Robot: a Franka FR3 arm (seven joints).
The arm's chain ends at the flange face. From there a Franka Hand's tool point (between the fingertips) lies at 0.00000 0.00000 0.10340 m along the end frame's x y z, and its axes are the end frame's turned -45 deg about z.
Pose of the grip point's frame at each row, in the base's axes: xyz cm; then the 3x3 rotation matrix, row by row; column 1 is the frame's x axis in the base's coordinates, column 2 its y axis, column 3 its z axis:
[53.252, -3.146, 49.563], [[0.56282, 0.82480, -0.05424], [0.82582, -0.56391, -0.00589], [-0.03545, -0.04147, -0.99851]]
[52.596, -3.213, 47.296], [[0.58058, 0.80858, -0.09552], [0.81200, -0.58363, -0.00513], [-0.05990, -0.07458, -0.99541]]
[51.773, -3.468, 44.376], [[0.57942, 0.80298, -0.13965], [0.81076, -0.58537, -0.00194], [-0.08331, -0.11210, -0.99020]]
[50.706, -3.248, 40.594], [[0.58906, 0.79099, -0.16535], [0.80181, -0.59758, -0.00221], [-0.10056, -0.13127, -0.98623]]
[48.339, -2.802, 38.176], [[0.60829, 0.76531, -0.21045], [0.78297, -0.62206, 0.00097], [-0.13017, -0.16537, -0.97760]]
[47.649, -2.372, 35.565], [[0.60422, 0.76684, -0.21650], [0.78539, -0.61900, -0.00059], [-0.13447, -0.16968, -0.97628]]
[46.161, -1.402, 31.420], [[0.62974, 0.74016, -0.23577], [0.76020, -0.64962, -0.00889], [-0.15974, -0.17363, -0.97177]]
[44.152, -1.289, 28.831], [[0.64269, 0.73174, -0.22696], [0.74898, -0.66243, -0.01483], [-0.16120, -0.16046, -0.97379]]
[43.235, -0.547, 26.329], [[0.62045, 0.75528, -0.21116], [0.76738, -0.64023, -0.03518], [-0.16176, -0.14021, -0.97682]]
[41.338, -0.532, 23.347], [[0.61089, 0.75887, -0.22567], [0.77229, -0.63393, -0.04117], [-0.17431, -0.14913, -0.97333]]
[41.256, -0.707, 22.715], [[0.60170, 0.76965, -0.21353], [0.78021, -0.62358, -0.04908], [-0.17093, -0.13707, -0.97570]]
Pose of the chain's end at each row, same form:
[53.813, -3.085, 59.888], [[0.98120, 0.18525, -0.05424], [0.18520, -0.98269, -0.00589], [-0.05439, -0.00426, -0.99851]]
[53.584, -3.160, 57.589], [[0.98228, 0.16122, -0.09552], [0.16148, -0.98686, -0.00513], [-0.09509, -0.01038, -0.99541]]
[53.217, -3.448, 54.615], [[0.97750, 0.15808, -0.13965], [0.15937, -0.98721, -0.00194], [-0.13818, -0.02036, -0.99020]]
[52.416, -3.225, 50.792], [[0.97584, 0.14279, -0.16535], [0.14441, -0.98952, -0.00221], [-0.16393, -0.02172, -0.98623]]
[50.515, -2.812, 48.284], [[0.97128, 0.11103, -0.21045], [0.11378, -0.99351, 0.00097], [-0.20898, -0.02489, -0.97760]]
[49.888, -2.366, 45.660], [[0.96949, 0.11499, -0.21650], [0.11766, -0.99305, -0.00059], [-0.21507, -0.02490, -0.97628]]
[48.599, -1.310, 41.468], [[0.96867, 0.07808, -0.23577], [0.07819, -0.99689, -0.00889], [-0.23573, -0.00982, -0.97177]]
[46.499, -1.136, 38.900], [[0.97187, 0.06297, -0.22696], [0.06120, -0.99802, -0.01483], [-0.22745, 0.00052, -0.97379]]
[45.418, -0.183, 36.429], [[0.97279, 0.09534, -0.21116], [0.08991, -0.99533, -0.03518], [-0.21353, 0.01524, -0.97682]]
[43.671, -0.106, 33.411], [[0.96857, 0.10464, -0.22567], [0.09784, -0.99435, -0.04117], [-0.22871, 0.01780, -0.97333]]
[43.464, -0.200, 32.804], [[0.96969, 0.11876, -0.21353], [0.11075, -0.99263, -0.04908], [-0.21779, 0.02394, -0.97570]]

